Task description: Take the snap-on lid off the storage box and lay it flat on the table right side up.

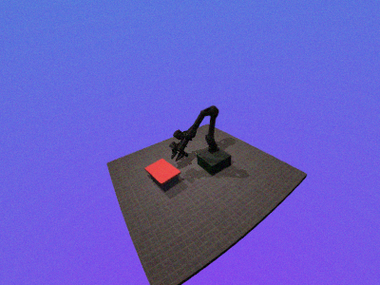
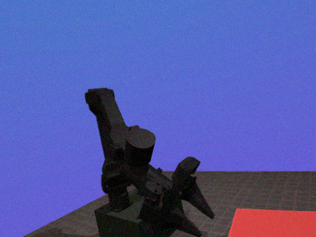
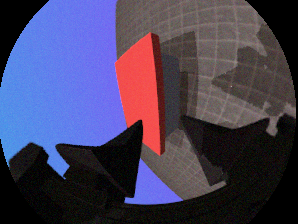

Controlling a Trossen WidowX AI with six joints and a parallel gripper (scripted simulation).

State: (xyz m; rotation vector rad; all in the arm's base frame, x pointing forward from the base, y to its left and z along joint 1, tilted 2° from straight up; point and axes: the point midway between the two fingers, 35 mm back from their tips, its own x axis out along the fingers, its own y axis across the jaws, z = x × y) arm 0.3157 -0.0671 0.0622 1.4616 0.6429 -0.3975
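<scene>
My gripper tip is 12 cm short of the red lid, 3 cm above it and 2 cm to the right of it. From my gripper tip the other things lie so: storage box: 12 cm ahead, 8 cm below, 2 cm to the left.
</scene>
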